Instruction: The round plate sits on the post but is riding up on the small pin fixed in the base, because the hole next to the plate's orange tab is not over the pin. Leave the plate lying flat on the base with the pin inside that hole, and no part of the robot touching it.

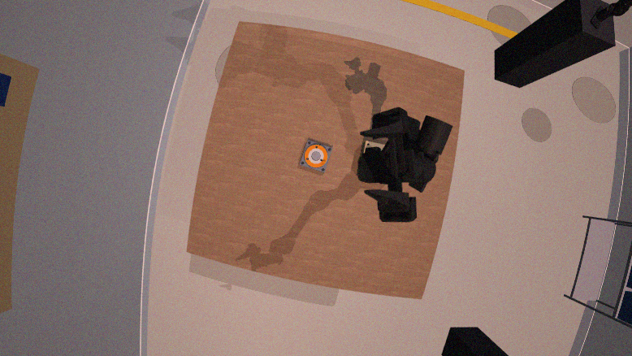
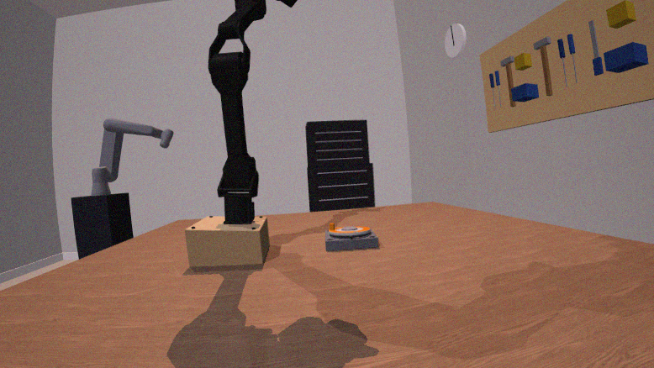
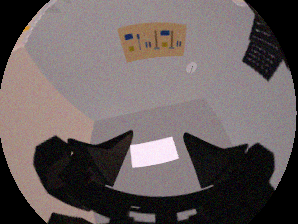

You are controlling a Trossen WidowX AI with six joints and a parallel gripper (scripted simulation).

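Right now the round plate is 60 mm ahead of my gripper tip, 60 mm to the right of it and 790 mm below it. From my gripper tip the other things lie so: square grey base: 80 mm ahead, 70 mm to the right, 810 mm below.
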